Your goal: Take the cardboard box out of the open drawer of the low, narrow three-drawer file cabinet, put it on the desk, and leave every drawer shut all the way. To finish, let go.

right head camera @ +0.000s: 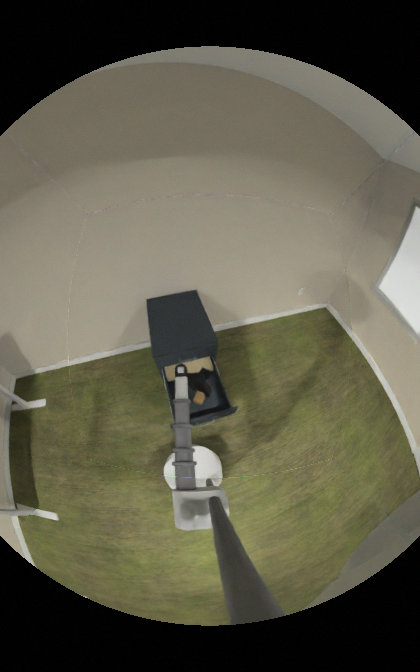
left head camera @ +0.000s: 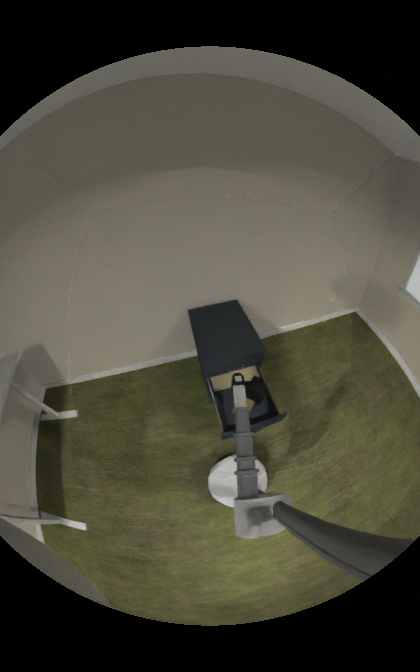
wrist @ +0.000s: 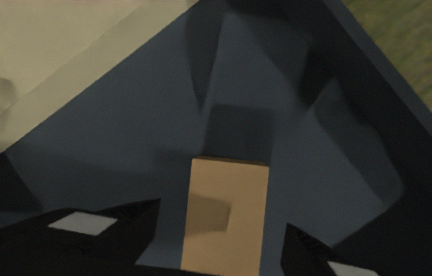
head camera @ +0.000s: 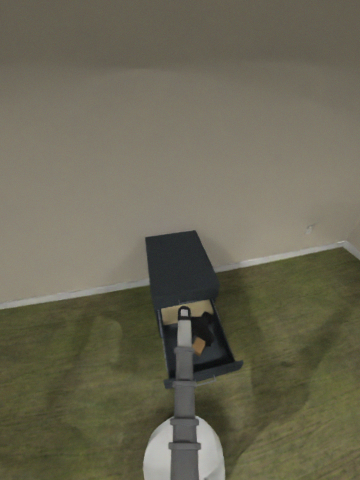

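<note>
The cardboard box [head camera: 199, 346] [right head camera: 199, 397] [wrist: 225, 220] is a small orange-brown block lying in the open drawer [head camera: 220, 371] [left head camera: 272, 423] [right head camera: 220, 415] of the dark file cabinet [head camera: 177, 265] [left head camera: 225, 332] [right head camera: 180, 322]. In the left head view a corner of the box [left head camera: 250, 402] shows beside the arm. My gripper [wrist: 219, 230] is open, with its black fingertips on either side of the box and a gap on each side; nothing is gripped. In the head view the wrist hides much of the fingers. The cabinet's other drawers are hidden. The desk cannot be made out clearly.
A pale block [head camera: 172, 314] [left head camera: 220, 381] [wrist: 60, 55] fills the back of the drawer, close to the gripper. The cabinet stands against the wall [head camera: 100, 175]. White legs [left head camera: 62, 414] [right head camera: 35, 404] of furniture stand at the left. A white panel [right head camera: 402, 280] shows at the right.
</note>
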